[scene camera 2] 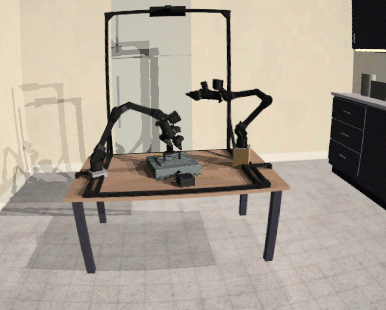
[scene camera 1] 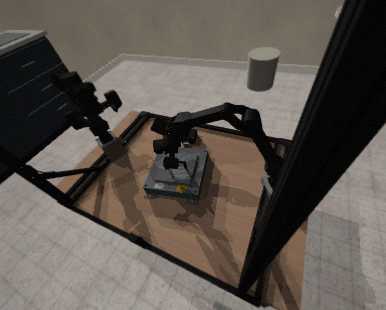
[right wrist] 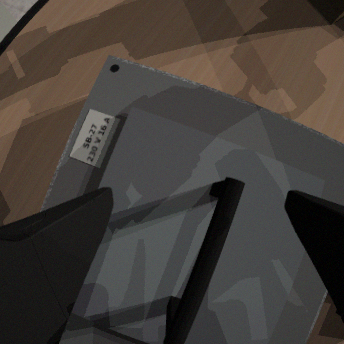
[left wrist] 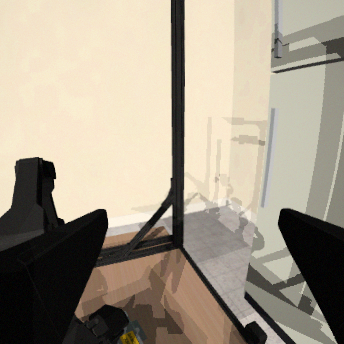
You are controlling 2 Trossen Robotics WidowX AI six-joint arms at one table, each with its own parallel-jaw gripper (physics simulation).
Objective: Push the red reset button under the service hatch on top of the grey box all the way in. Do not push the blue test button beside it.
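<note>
The grey box (scene camera 1: pixel 170 193) (scene camera 2: pixel 164 174) (right wrist: pixel 107 87) stands on the table. Its hatch (right wrist: pixel 165 150) lies flat on top and looks closed. A black bar handle (right wrist: pixel 215 240) rises from the hatch. The red and blue buttons do not show in any view. My right gripper (scene camera 1: pixel 171 164) (scene camera 2: pixel 175 148) (right wrist: pixel 200 197) is open and points down over the hatch. In the right wrist view the handle appears between its spread fingers; their exact height beside it is unclear. My left gripper (scene camera 2: pixel 189 94) (left wrist: pixel 193 217) is open and empty, raised high away from the box.
A small black block (scene camera 1: pixel 191 136) (scene camera 2: pixel 185 180) sits close to the box. The box carries a yellow label (scene camera 1: pixel 181 188) (left wrist: pixel 131 337) and a white label (scene camera 1: pixel 159 185) (right wrist: pixel 92 137). A black frame post (left wrist: pixel 178 125) rises at the table's edge.
</note>
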